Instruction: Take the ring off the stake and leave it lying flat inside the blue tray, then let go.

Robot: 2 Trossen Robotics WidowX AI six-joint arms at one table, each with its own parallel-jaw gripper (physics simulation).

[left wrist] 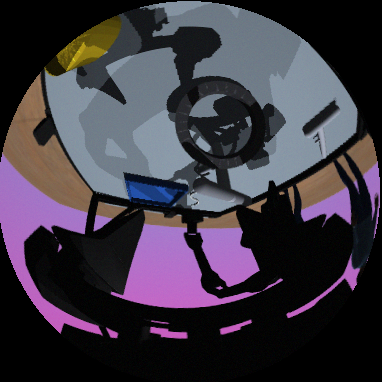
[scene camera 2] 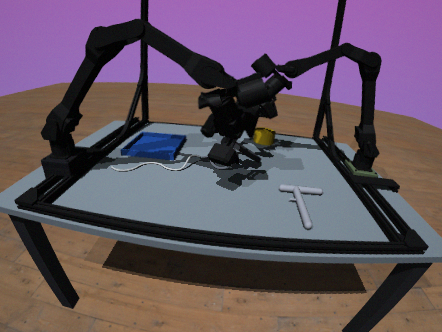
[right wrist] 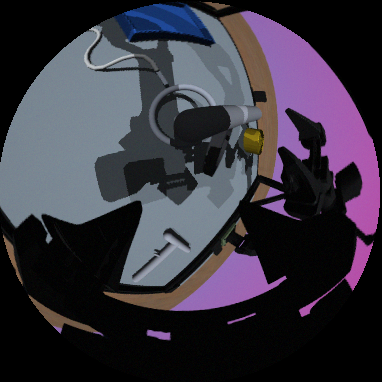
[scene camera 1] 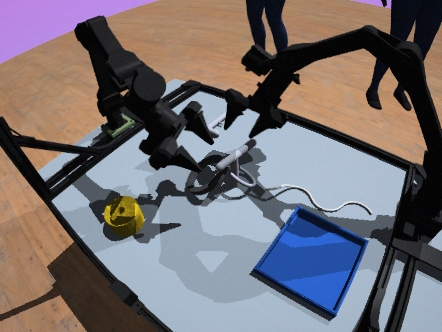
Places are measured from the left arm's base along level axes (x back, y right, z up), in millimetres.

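Pixels of known places: left gripper, between the fingertips: [left wrist: 190, 212] [right wrist: 284, 124] [scene camera 1: 207, 157]; right gripper, between the fingertips: [left wrist: 275, 185] [scene camera 2: 244, 150] [right wrist: 191, 205] [scene camera 1: 237, 133]; left arm's base, origin of its link: [scene camera 2: 361, 167] [right wrist: 229, 235] [scene camera 1: 116, 123]; right arm's base, origin of its link: [left wrist: 191, 221] [scene camera 2: 64, 154] [scene camera 1: 429, 202].
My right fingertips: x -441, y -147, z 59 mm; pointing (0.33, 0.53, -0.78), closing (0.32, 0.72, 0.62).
Observation:
Ahead of a thing's pixels: the offset from my right fingertips to its top centre.
A pale ring [scene camera 1: 254, 180] [right wrist: 154, 117] joined to a white cord sits low around the stem of a grey T-topped stake {dz +19, dx -56, dy +72 mm} [scene camera 1: 232, 157] [left wrist: 215, 191] [right wrist: 242, 115]. The blue tray {dz -69, dx -332, dy +142 mm} [scene camera 1: 310, 265] [scene camera 2: 155, 145] [left wrist: 150, 192] [right wrist: 170, 22] has nothing in it. My left gripper [scene camera 1: 206, 156] is open and empty, left of the stake in scene camera 1. My right gripper [scene camera 1: 239, 131] [right wrist: 191, 205] is open and empty, above and behind the stake's top there. The arms hide most of the stake and ring in scene camera 2.
A thick dark ring [scene camera 1: 190, 186] [left wrist: 257, 120] [right wrist: 215, 157] is beside the stake. A yellow cylinder {dz -41, dx +74, dy +349 mm} [scene camera 1: 125, 217] [scene camera 2: 264, 136] [left wrist: 87, 47] [right wrist: 253, 141], the wavy cord [scene camera 1: 325, 207] [scene camera 2: 150, 165] [right wrist: 120, 59] and another grey T-shaped piece {dz -72, dx +183, dy -111 mm} [scene camera 2: 301, 207] [left wrist: 321, 132] [right wrist: 160, 257] lie about.

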